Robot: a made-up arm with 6 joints. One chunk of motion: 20 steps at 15 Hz.
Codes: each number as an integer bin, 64 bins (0 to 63) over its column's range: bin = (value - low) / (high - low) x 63, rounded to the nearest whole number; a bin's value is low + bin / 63 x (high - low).
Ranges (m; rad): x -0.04..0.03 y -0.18..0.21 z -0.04..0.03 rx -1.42..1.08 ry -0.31..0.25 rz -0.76..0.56
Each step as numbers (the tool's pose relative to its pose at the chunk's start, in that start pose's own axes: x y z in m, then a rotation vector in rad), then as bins.
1 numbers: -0.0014 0.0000 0.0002 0.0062 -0.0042 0.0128
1 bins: 35 29 36 36 34 37
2 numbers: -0.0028 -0.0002 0.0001 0.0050 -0.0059 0.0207
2 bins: 33 29 36 36 34 37
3 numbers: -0.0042 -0.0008 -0.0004 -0.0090 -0.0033 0.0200
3 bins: 32 29 36 36 35 37
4 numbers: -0.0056 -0.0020 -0.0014 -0.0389 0.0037 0.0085
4 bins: 31 29 35 35 35 37
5 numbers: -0.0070 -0.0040 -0.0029 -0.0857 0.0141 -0.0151
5 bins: 30 28 33 34 36 36
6 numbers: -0.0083 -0.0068 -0.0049 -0.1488 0.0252 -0.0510
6 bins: 29 28 32 32 38 34
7 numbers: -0.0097 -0.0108 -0.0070 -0.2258 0.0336 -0.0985
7 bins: 27 27 30 30 39 32
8 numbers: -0.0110 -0.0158 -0.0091 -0.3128 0.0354 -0.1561
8 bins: 26 27 28 28 39 29
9 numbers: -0.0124 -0.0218 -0.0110 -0.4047 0.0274 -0.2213
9 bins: 25 26 26 26 38 26
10 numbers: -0.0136 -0.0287 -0.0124 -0.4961 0.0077 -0.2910
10 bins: 24 24 25 23 36 22
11 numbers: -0.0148 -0.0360 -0.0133 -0.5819 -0.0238 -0.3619
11 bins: 23 23 24 21 32 19
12 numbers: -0.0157 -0.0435 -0.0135 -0.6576 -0.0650 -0.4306
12 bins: 22 22 24 19 28 16
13 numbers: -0.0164 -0.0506 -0.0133 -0.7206 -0.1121 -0.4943
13 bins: 21 21 24 18 22 13
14 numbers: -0.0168 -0.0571 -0.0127 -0.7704 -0.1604 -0.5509
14 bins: 21 20 25 16 17 10
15 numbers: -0.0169 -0.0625 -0.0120 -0.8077 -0.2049 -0.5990
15 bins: 21 19 25 15 12 8
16 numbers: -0.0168 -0.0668 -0.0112 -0.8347 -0.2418 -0.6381
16 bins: 21 18 26 15 8 6
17 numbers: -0.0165 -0.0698 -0.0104 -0.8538 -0.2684 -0.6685
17 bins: 21 18 27 14 5 4
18 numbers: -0.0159 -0.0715 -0.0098 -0.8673 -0.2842 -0.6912
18 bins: 22 18 27 14 3 3
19 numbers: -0.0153 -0.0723 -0.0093 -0.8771 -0.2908 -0.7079
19 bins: 22 17 28 14 2 2
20 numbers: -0.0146 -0.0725 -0.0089 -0.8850 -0.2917 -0.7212
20 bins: 23 17 28 13 2 2
